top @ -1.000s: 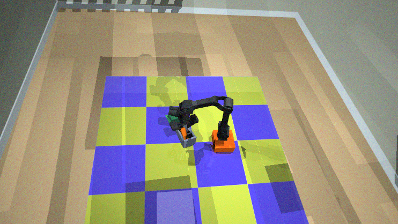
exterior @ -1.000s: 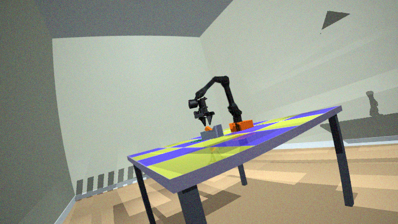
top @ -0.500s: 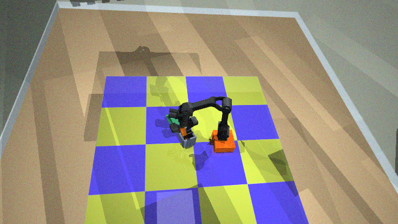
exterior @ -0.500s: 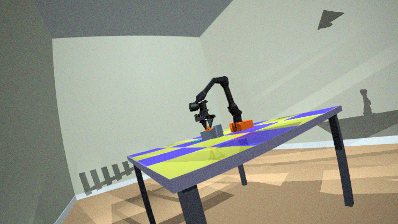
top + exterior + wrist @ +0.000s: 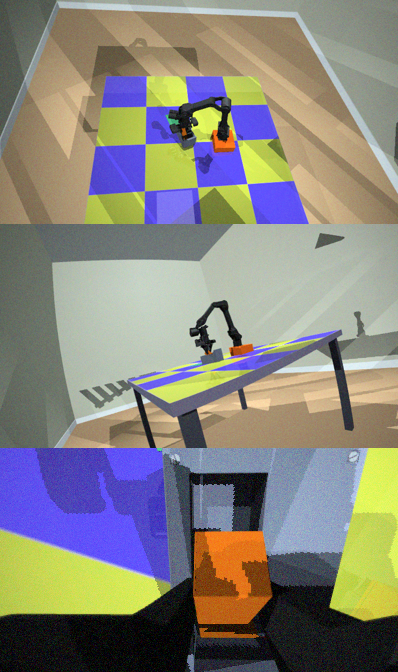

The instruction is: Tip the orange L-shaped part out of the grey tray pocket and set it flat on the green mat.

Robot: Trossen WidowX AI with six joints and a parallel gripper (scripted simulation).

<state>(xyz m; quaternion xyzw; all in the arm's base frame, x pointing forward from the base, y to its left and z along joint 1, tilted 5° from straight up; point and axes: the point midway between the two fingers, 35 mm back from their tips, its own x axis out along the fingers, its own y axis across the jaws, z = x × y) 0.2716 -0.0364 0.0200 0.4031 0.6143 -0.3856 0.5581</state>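
Right now the orange part is 30 mm behind my gripper tip, 20 mm to the left of it and 30 mm below it. From my gripper tip the other things lie so: green mat (40 mm ahead, 140 mm to the right, 80 mm below).
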